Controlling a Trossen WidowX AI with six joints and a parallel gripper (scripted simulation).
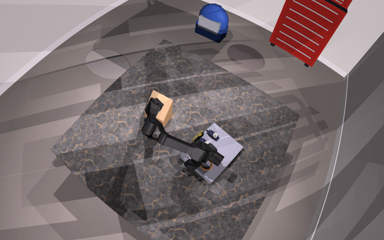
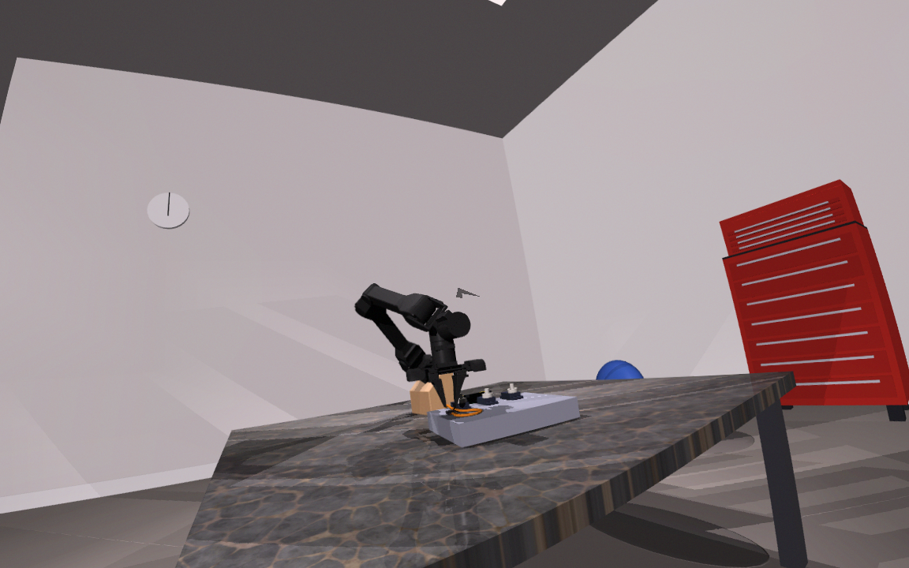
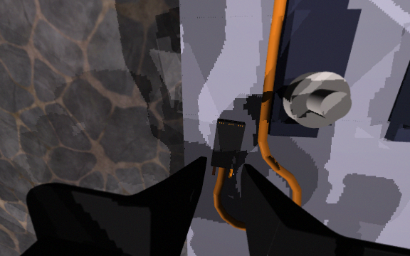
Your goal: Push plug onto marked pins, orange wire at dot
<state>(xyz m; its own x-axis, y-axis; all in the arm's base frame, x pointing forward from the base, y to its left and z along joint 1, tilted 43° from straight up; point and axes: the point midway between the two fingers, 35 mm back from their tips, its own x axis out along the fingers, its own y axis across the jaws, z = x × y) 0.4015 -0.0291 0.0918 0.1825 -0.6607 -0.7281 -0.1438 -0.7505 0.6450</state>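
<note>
My gripper tip is now 10 cm past the yellow band, 14 cm to the right of it and 1 cm below it. From my gripper tip the other things lie so: grey holder 5 cm ahead, 12 cm to the left, 4 cm below.
</note>
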